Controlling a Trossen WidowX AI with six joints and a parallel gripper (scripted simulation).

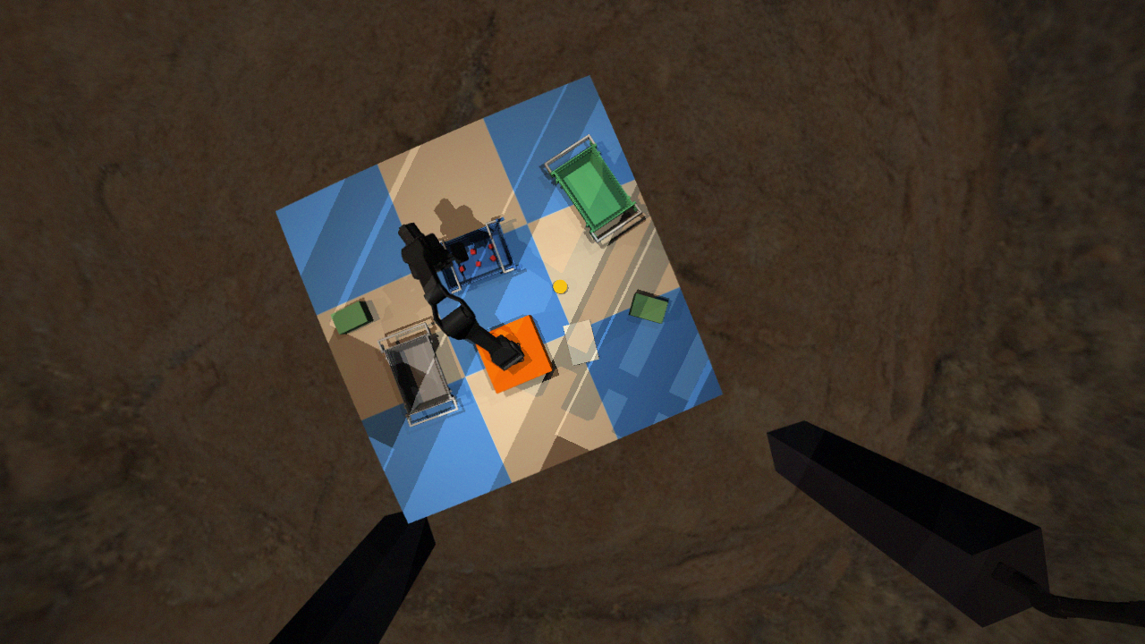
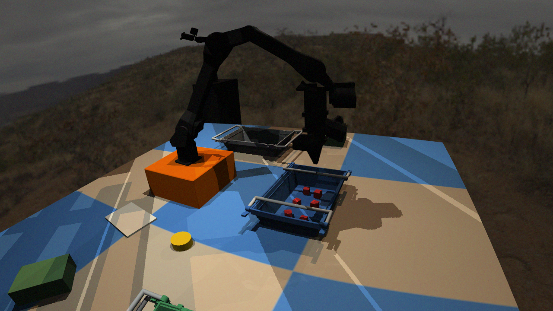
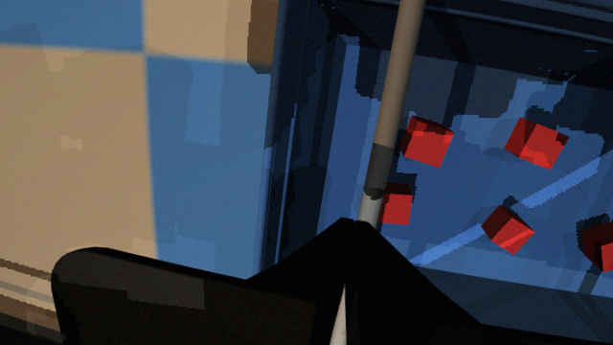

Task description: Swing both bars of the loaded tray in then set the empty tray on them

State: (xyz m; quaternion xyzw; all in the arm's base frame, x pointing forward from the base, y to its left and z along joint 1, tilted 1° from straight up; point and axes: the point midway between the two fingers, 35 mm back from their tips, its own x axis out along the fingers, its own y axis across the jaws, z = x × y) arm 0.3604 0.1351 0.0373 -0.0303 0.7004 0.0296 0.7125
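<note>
The dark plastic tray lies 340 mm behind my gripper tip, 220 mm to the left of it and 40 mm below it. From my gripper tip the other things lie so: yellow disc 180 mm behind, 350 mm to the right, 80 mm below; pale flat square 390 mm behind, 370 mm to the right, 80 mm below.
</note>
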